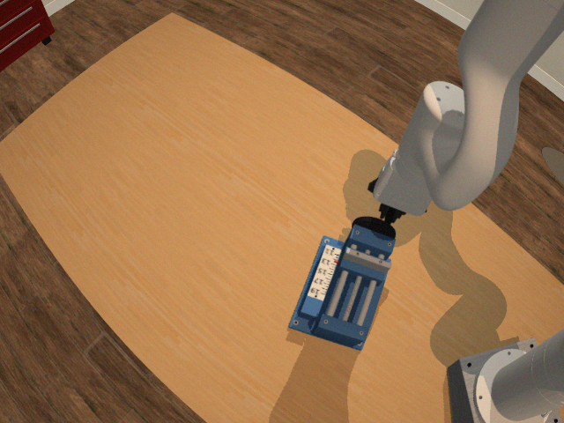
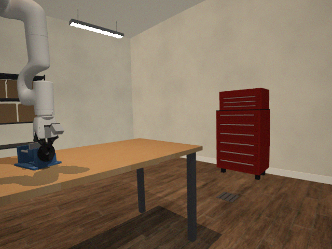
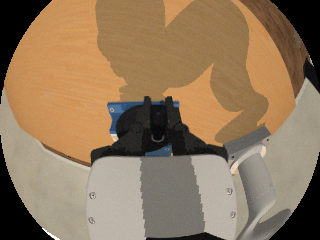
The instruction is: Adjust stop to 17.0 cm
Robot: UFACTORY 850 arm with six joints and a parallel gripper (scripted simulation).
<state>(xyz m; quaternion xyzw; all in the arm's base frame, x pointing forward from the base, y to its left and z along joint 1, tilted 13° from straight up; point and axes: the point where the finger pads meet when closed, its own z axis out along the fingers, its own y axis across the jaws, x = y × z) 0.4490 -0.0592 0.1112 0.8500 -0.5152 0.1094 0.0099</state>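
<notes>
Right now my hand is 12 cm to the right of the grey stop bar, 3 cm past it and 1 cm above it. Also, from my hand: black handwheel: 2 cm to the left, 1 cm below, 1 cm behind.
</notes>
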